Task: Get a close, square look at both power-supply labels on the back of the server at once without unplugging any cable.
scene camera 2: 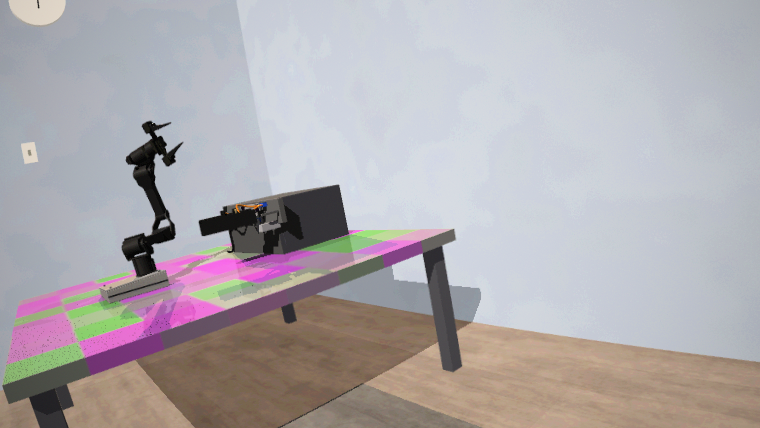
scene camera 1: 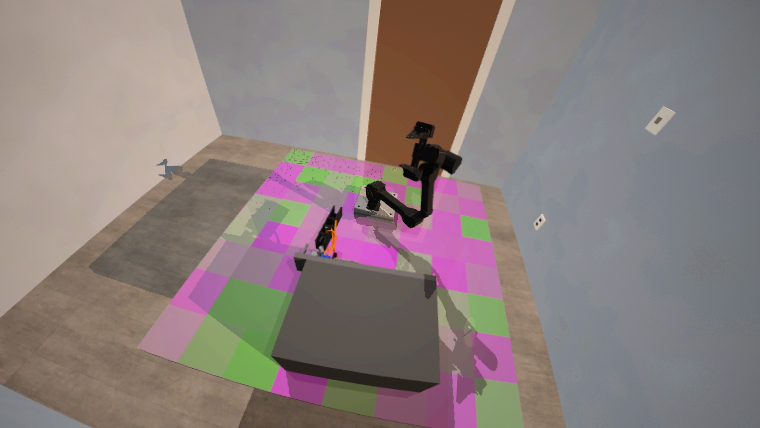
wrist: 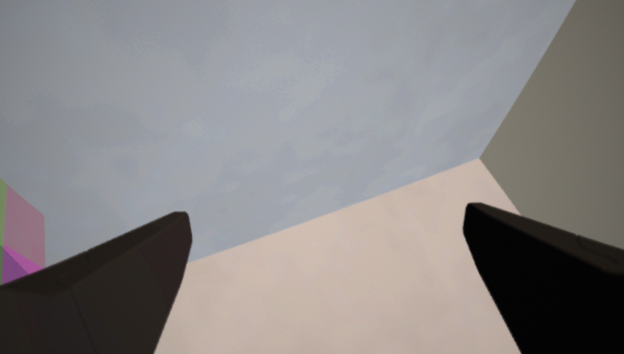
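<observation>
The dark grey server sits on the table, its back towards the arm's base. A black bar-like part juts out from one side of its back. Orange cables run along this part to the back, near a small blue part. Neither power-supply label can be made out in the scene views, and the server does not show in the wrist view. My gripper is open and empty, high above the table and well apart from the server.
The arm's light grey base stands on the checkered pink and green table, behind the server's back. A table corner shows at the wrist view's left edge. Walls surround the table, with a brown door beyond the arm.
</observation>
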